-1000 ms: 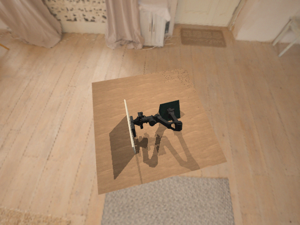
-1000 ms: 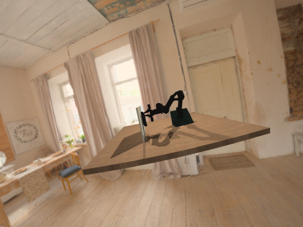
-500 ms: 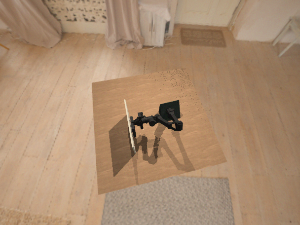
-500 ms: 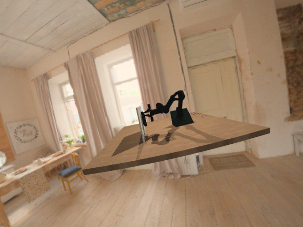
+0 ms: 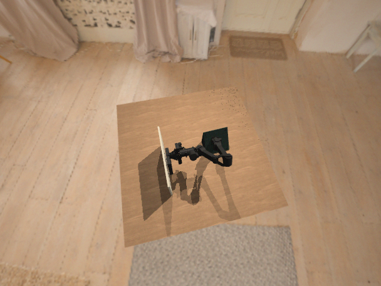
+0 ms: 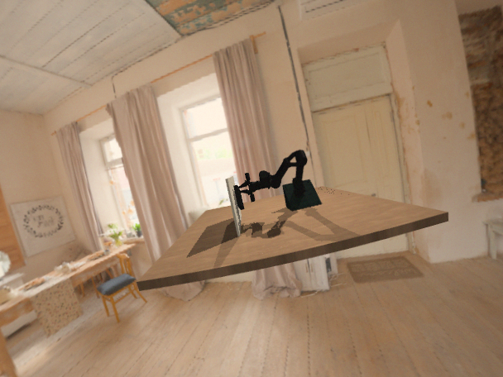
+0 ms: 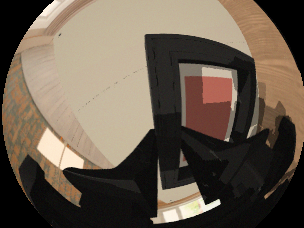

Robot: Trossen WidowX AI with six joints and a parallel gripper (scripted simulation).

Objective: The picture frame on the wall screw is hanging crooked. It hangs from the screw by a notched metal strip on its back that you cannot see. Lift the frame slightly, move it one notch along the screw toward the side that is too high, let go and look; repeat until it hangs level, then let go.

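My gripper tip is 20 mm to the right of the picture frame and 50 mm above it. The rest, counted from my gripper tip: wall panel: 20 mm ahead, 20 mm to the left, 60 mm below.
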